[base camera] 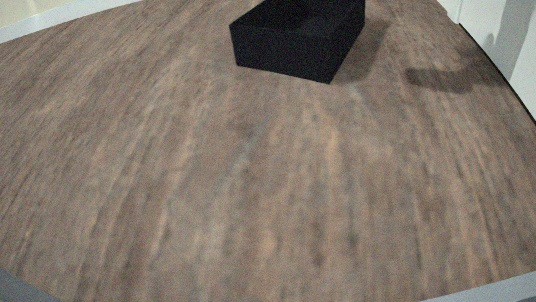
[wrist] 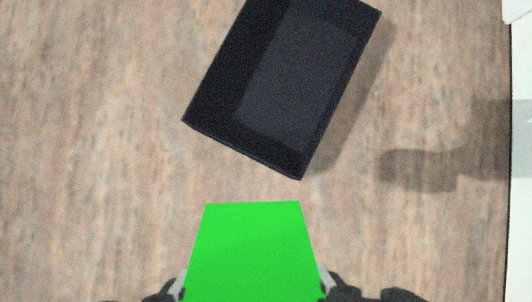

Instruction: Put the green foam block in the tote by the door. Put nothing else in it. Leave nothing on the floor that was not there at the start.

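Frame: origin at the arm's base, x right, y ahead, z up, level; millimetres.
Seen in the pictures: gripper, fingertip midpoint: (wrist: 253,284).
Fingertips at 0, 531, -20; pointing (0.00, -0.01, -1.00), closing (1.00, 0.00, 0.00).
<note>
Pixels of each thing's middle, then the offset from my fingertips to it, as dx, dy, dz. Level surfaces: height alone.
- green foam block at the middle of its body: (wrist: 254,281) +0, +1, -1
- black tote at the middle of its body: (wrist: 282,73) (base camera: 307,22) +55, +223, -327
- wood-look floor at its surface level: dz -377
A green foam block (wrist: 252,250) is between the fingertips at the bottom of the wrist view. My gripper (wrist: 253,284) is shut on it, with a fingertip against each side; the block's lower part is cut off by the view's edge. The black tote (base camera: 282,52) (wrist: 240,141) stands on the floor, open at the top and turned at an angle. In the wrist view it is above and slightly right of the block, and the part of its inside that shows holds no object. The gripper and block do not show in the base camera view.
The wood-look floor (base camera: 260,190) (wrist: 100,150) surrounds the tote. A white door or wall panel (base camera: 480,20) (wrist: 522,225) stands at the right. A pale baseboard (base camera: 60,20) runs along the far left. A dark shadow lies on the floor right of the tote.
</note>
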